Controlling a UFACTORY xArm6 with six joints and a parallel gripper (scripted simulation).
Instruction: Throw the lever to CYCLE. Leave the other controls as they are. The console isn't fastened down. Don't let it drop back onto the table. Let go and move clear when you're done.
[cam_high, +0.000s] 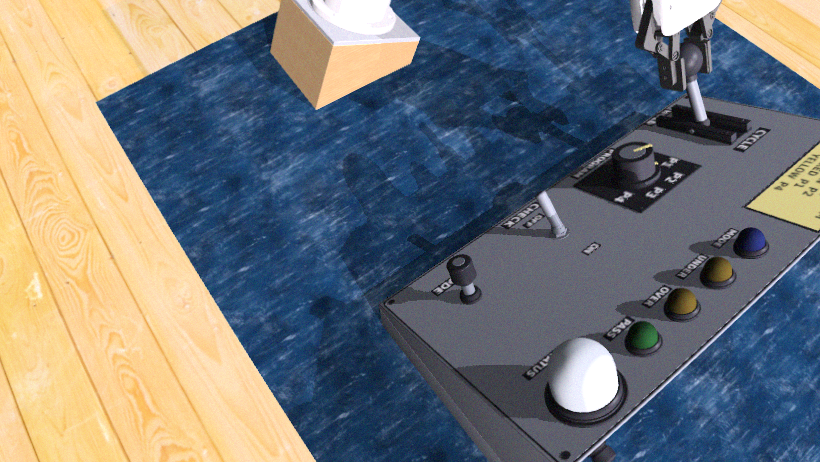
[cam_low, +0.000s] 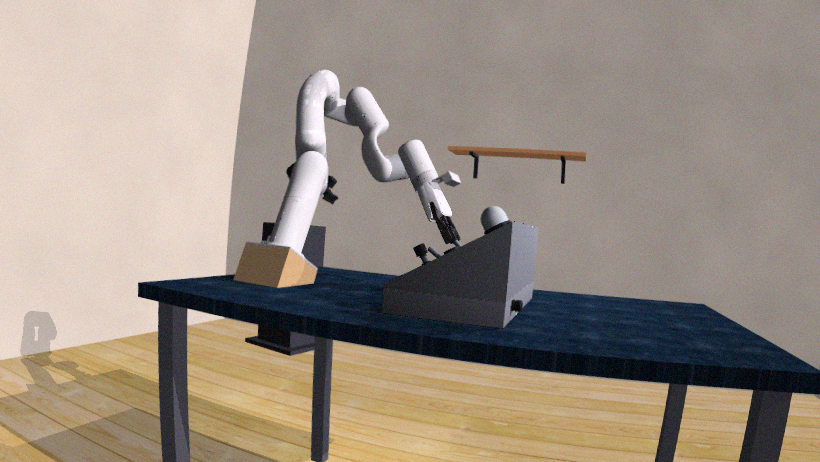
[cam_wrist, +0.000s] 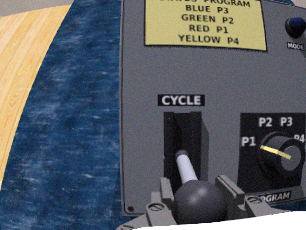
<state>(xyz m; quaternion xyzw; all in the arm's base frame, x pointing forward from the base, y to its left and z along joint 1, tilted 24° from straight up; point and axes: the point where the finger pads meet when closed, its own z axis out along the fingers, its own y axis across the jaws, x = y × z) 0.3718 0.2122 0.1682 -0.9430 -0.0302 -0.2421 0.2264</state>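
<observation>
Right now the lever is 30 mm below my hand and 20 mm ahead of it. From my hand the other things lie so: grey sloped console (160 mm to the right, 110 mm ahead, 60 mm below); then program dial (100 mm to the right, 70 mm ahead, 40 mm below); then check toggle (230 mm to the right, 80 mm ahead, 50 mm below).
</observation>
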